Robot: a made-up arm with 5 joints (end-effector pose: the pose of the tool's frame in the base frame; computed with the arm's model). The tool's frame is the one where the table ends.
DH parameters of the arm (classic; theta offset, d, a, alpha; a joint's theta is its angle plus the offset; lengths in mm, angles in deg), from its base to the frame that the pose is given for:
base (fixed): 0 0 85 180
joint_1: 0 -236 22 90
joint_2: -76.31 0 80.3 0
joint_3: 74.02 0 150.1 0
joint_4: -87.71 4 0 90
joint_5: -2.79 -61 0 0
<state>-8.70 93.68 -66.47 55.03 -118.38</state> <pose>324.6 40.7 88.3 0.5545 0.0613 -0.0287 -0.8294</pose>
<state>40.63 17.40 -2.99 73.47 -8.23</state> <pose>248.9 -135.3 212.3 0.9000 -0.0047 -0.0179 -0.4355</pose>
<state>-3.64 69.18 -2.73 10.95 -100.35</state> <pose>264.8 15.4 51.3 0.6422 0.0881 -0.0654 -0.7586</pose>
Working (the frame after each row of the table, in the pose's form):
after base (fixed): 85.0 0.0 0.0 0.0000 1.0000 0.0000 0.0000
after joint_1: 107.0 1.4 236.0 0.7068 -0.7068 -0.0225 0.0225
after joint_2: 186.5 6.5 246.0 0.7068 -0.7040 -0.0664 -0.0215
after joint_3: 251.8 10.6 110.9 0.5869 -0.6108 0.3563 0.3944
after joint_4: 251.5 14.6 110.9 0.9935 0.0035 -0.1097 0.0316

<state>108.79 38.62 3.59 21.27 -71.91</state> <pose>15.4 -217.0 134.2 0.0296 0.0672 0.2193 0.9729</pose>
Working (the frame after each row of the table, in the pose's form):
after base (fixed): 85.0 0.0 0.0 0.0000 1.0000 0.0000 0.0000
after joint_1: 77.9 -20.8 236.0 0.4117 -0.4117 0.5749 -0.5749
after joint_2: 57.4 -81.0 285.1 0.2039 -0.5753 0.4111 -0.6771
after joint_3: 20.4 -190.0 188.8 0.5832 -0.1907 0.6809 -0.3998
after joint_4: 24.2 -191.3 188.8 0.5667 -0.1865 -0.1335 -0.7914

